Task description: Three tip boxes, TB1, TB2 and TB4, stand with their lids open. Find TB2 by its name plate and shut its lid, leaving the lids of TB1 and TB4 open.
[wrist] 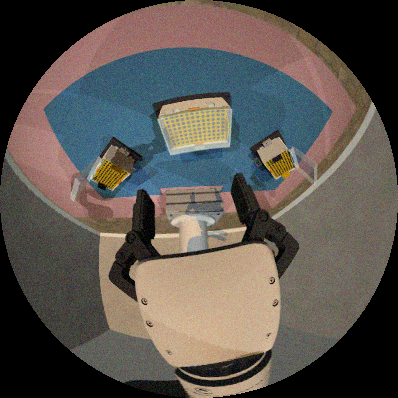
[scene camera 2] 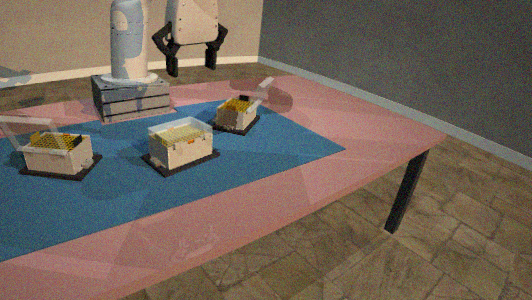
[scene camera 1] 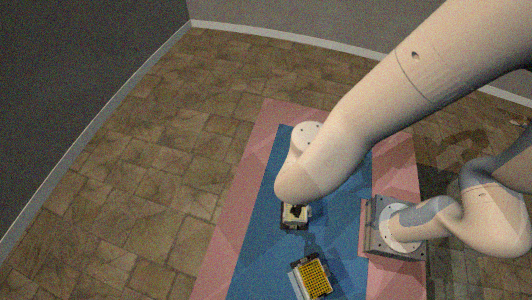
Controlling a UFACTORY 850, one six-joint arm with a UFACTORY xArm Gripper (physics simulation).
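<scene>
The middle tip box (scene camera 1: pixel 288 216) (scene camera 2: pixel 177 152) (wrist: pixel 195 127) has its clear lid down over the yellow tip rack. An outer box (scene camera 1: pixel 314 278) (scene camera 2: pixel 232 119) (wrist: pixel 115 167), at the right in scene camera 2, has its lid (scene camera 2: pixel 265 88) up. The other outer box (scene camera 2: pixel 55 157) (wrist: pixel 274 155), at the left there, also has its lid (scene camera 2: pixel 25 125) (wrist: pixel 306 164) raised. No name plate is readable, so I cannot tell which box is TB2. My gripper (scene camera 2: pixel 191 71) (wrist: pixel 190 188) is open and empty, high above the table, apart from the boxes. The arm hides its fingers in scene camera 1.
The boxes stand on dark bases on a blue mat (scene camera 1: pixel 257 242) (scene camera 2: pixel 280 142) (wrist: pixel 195 70) over the pink table (scene camera 1: pixel 225 235) (scene camera 2: pixel 380 120) (wrist: pixel 195 27). The robot's grey base block (scene camera 1: pixel 372 235) (scene camera 2: pixel 135 102) (wrist: pixel 192 201) stands beyond the mat. The arm (scene camera 1: pixel 350 120) covers part of scene camera 1.
</scene>
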